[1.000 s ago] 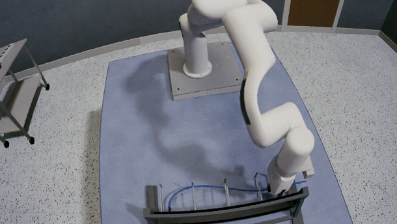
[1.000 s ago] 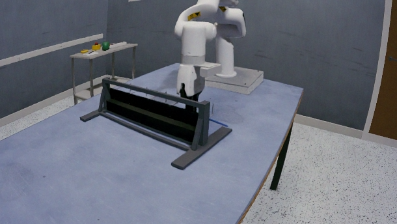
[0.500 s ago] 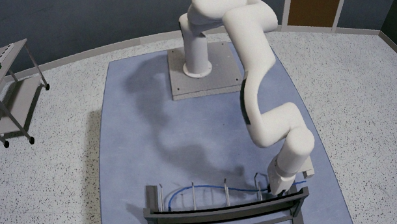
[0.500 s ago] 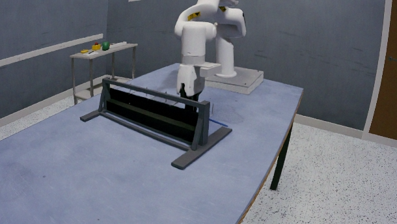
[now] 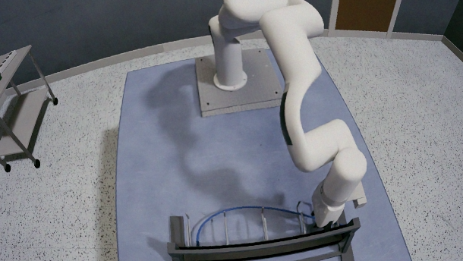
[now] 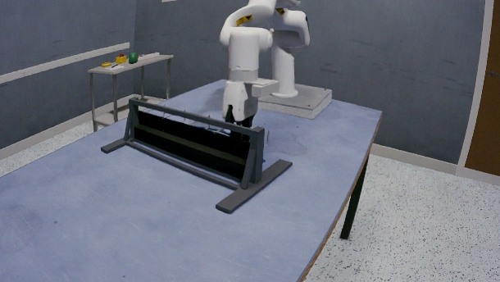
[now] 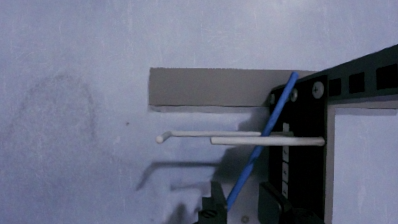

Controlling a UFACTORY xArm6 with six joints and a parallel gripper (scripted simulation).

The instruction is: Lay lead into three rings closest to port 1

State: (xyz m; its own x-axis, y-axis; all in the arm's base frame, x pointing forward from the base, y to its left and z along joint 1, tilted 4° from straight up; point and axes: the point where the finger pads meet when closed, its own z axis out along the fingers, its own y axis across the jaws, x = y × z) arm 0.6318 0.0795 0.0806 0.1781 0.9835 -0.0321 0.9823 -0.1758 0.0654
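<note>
My hand is 3 cm short of the rack, 16 cm to the left of it and 2 cm above it.
</note>
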